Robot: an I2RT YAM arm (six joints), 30 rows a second.
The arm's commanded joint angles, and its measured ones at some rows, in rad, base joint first. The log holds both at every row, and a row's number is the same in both.
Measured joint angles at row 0:
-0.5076, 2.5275, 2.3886, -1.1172, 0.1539, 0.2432
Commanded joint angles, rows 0 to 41:
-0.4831, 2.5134, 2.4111, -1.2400, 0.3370, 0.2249
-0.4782, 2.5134, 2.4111, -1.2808, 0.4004, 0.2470
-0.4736, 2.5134, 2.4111, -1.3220, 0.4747, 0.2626
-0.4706, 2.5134, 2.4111, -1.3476, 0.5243, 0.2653
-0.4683, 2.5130, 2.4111, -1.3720, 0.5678, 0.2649
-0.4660, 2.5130, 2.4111, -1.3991, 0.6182, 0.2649
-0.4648, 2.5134, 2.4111, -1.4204, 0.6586, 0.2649
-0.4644, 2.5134, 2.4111, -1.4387, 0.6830, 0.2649
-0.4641, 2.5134, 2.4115, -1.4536, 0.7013, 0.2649
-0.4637, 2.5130, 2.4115, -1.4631, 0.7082, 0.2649
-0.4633, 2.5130, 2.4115, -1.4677, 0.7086, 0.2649
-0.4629, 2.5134, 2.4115, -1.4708, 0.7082, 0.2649
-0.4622, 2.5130, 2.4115, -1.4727, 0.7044, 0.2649
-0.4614, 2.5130, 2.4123, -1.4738, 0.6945, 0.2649
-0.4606, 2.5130, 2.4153, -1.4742, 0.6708, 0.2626
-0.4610, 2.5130, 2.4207, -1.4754, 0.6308, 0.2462
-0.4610, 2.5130, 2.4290, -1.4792, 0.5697, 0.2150
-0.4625, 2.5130, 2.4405, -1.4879, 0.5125, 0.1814
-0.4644, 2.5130, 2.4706, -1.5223, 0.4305, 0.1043
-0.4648, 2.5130, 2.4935, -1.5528, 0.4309, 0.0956
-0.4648, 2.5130, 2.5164, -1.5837, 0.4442, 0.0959
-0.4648, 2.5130, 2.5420, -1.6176, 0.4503, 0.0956
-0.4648, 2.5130, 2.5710, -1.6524, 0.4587, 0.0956
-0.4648, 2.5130, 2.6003, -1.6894, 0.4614, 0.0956
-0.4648, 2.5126, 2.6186, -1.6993, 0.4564, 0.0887
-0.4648, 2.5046, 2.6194, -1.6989, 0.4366, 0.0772
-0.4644, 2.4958, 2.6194, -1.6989, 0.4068, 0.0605
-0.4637, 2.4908, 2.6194, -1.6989, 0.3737, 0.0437
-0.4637, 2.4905, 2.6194, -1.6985, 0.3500, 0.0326
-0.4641, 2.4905, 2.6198, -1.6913, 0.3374, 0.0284
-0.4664, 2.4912, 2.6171, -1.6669, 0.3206, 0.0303
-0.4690, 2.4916, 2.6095, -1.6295, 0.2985, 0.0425
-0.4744, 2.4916, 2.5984, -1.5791, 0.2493, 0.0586
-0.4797, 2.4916, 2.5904, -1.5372, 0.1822, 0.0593
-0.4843, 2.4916, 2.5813, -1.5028, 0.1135, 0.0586
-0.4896, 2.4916, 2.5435, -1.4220, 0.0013, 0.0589
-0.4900, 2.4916, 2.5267, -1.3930, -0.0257, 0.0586
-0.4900, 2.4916, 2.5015, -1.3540, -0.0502, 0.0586
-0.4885, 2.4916, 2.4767, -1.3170, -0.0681, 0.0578
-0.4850, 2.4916, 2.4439, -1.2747, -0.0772, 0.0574
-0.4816, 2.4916, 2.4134, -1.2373, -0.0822, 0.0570
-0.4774, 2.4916, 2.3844, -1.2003, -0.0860, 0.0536
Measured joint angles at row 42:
-0.4858, 2.5084, 2.4660, -1.2652, 0.0261, 0.0616
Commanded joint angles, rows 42 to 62:
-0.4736, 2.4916, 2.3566, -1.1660, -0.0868, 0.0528
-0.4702, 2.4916, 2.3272, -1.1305, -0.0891, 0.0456
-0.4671, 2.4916, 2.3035, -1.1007, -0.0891, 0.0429
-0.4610, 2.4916, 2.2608, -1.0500, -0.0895, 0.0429
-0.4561, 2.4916, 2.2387, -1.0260, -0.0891, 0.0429
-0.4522, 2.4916, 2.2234, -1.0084, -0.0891, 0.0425
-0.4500, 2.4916, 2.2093, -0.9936, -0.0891, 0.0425
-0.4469, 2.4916, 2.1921, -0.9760, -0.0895, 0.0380
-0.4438, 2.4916, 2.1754, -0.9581, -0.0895, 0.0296
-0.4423, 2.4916, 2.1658, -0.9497, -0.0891, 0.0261
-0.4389, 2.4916, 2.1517, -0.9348, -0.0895, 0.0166
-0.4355, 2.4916, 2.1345, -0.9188, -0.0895, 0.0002
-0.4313, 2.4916, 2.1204, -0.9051, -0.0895, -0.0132
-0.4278, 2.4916, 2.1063, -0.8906, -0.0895, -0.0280
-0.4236, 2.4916, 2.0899, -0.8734, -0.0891, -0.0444
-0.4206, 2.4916, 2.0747, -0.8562, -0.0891, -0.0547
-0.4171, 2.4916, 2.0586, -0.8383, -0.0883, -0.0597
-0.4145, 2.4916, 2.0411, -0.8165, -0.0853, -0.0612
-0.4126, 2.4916, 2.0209, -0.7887, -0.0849, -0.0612
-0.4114, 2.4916, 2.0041, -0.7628, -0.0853, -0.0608
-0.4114, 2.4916, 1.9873, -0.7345, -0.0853, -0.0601
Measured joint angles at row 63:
-0.4225, 2.4752, 2.0525, -0.7559, -0.0708, -0.0345
